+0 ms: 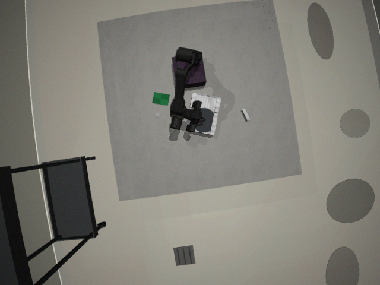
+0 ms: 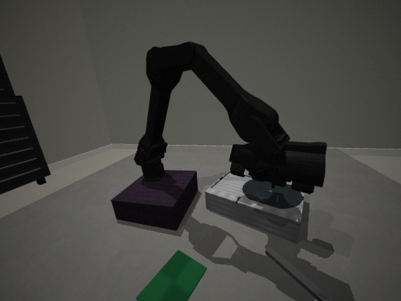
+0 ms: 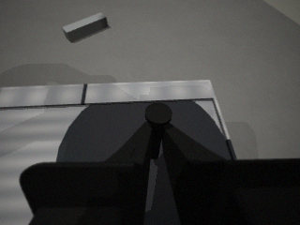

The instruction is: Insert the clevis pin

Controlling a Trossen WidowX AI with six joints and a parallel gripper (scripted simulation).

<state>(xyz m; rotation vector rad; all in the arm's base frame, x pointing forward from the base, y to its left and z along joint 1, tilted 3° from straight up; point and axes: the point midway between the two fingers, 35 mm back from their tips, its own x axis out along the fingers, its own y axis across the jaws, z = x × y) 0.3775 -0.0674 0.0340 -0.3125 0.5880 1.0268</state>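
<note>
My gripper tip is 50 mm above the dark aluminium disc and 10 mm past it. From my gripper tip the other things lie so: grey square (290 mm to the right, 130 mm behind, 100 mm below); then steel clevis pin (10 mm below); then rimmed steel tray (60 mm below, 50 mm behind, 10 mm to the left).
</note>
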